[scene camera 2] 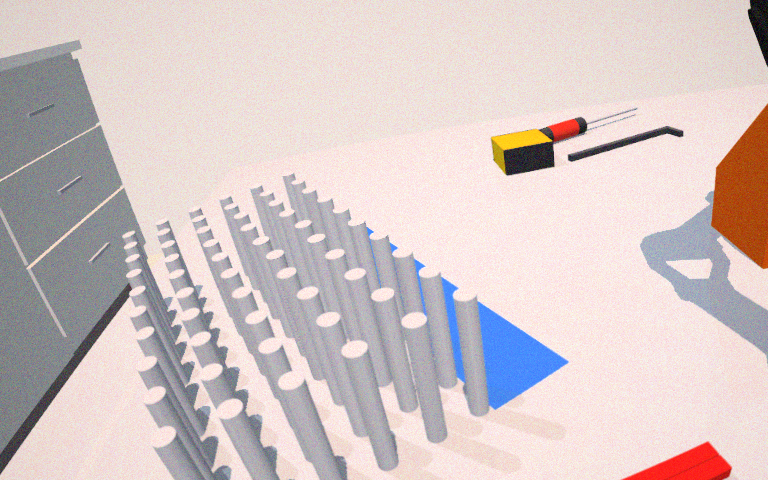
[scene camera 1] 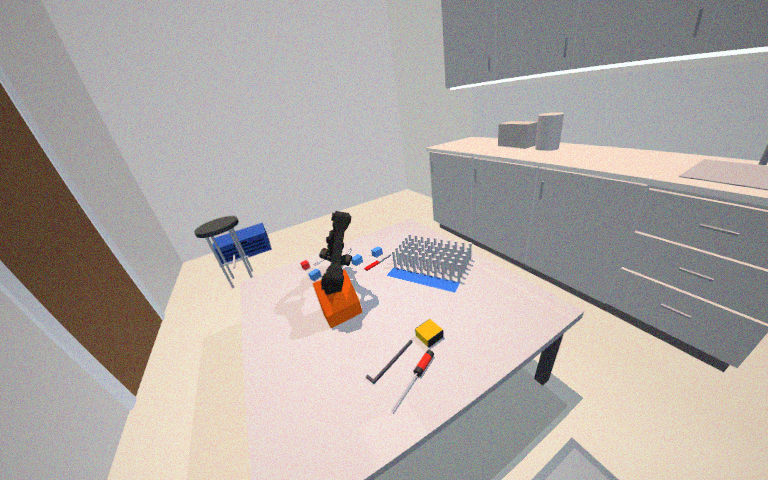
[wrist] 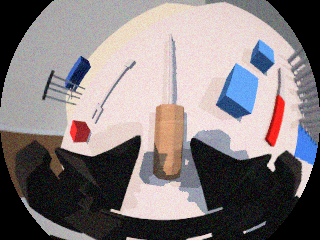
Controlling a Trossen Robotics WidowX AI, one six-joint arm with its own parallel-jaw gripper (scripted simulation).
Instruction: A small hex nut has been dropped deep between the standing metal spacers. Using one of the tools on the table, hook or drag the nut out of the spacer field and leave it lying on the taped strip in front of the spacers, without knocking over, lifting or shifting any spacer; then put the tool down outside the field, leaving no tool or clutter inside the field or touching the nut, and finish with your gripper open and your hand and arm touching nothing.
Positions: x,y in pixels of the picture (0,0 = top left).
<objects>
A red-handled screwdriver [scene camera 2: 573,127] is 97 cm from the lens. A black l-shaped hook [scene camera 2: 629,140] is 93 cm from the lens.
</objects>
